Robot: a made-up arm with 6 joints. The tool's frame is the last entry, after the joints.
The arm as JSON. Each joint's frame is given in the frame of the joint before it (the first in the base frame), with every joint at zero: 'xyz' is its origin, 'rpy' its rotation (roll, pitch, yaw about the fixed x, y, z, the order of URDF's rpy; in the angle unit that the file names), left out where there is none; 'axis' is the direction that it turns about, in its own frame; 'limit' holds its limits. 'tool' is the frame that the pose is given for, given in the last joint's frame.
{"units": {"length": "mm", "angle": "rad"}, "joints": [
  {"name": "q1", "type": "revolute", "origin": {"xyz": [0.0, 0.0, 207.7]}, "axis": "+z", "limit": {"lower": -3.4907, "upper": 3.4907}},
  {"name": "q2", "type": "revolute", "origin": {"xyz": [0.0, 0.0, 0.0]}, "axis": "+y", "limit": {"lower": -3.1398, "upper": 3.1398}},
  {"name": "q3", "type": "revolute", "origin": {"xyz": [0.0, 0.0, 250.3]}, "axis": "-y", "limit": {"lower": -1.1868, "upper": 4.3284}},
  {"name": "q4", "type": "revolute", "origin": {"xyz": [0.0, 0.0, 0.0]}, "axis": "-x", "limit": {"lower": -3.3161, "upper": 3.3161}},
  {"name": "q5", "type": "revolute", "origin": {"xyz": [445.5, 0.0, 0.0]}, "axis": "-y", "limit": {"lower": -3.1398, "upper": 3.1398}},
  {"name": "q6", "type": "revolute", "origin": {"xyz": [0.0, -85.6, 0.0]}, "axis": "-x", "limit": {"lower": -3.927, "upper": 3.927}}
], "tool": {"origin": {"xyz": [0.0, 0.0, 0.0]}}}
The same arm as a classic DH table. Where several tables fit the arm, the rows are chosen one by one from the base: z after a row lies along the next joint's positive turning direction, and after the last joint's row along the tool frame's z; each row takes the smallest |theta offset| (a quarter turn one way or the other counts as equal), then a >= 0, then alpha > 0; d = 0 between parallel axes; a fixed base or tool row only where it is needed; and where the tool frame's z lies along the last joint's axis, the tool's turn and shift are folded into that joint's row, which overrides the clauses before.
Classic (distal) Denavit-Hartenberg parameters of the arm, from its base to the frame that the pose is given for. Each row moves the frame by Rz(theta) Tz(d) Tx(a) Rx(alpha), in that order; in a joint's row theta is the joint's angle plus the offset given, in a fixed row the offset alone. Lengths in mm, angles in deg.
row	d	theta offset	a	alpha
q1	207.7	0.00	0.0	-90.00
q2	0.0	-90.00	250.3	180.00
q3	0.0	0.00	0.0	-90.00
q4	-445.5	0.00	0.0	90.00
q5	85.6	0.00	0.0	-90.00
q6	0.0	90.00	0.0	90.00
tool (fixed)	0.0	-90.00	0.0	0.00
Joint limits (deg, base to tool): -200.00..200.00 -179.90..179.90 -68.00..248.00 -190.00..190.00 -179.90..179.90 -225.00..225.00

